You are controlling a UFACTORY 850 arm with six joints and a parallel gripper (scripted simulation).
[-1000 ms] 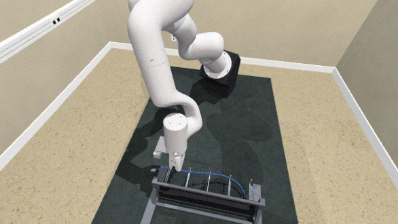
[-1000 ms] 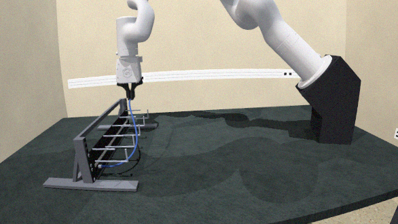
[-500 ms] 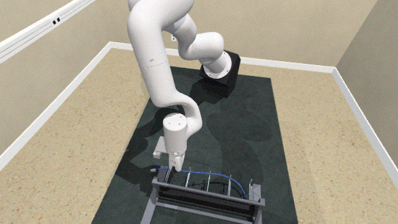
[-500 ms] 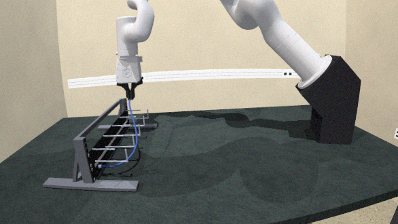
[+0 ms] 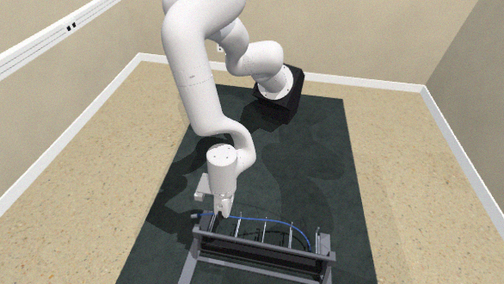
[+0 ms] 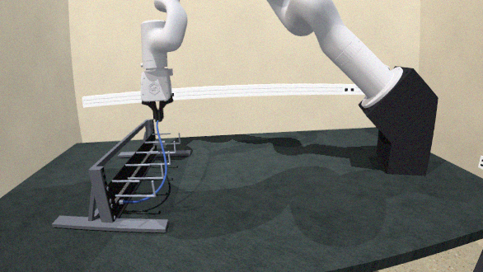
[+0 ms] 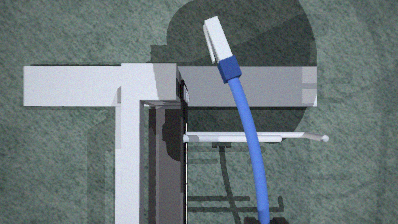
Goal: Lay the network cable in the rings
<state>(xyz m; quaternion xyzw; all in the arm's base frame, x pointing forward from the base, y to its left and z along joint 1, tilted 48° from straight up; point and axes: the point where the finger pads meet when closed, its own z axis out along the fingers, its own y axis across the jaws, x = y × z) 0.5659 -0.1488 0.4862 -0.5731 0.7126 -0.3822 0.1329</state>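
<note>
Now: the white plug 100 mm to the right of my hand, 20 mm below it and 20 mm behind it. Also, from my hand: grey patch-panel rack 110 mm to the left, 110 mm below, 110 mm ahead.
</note>
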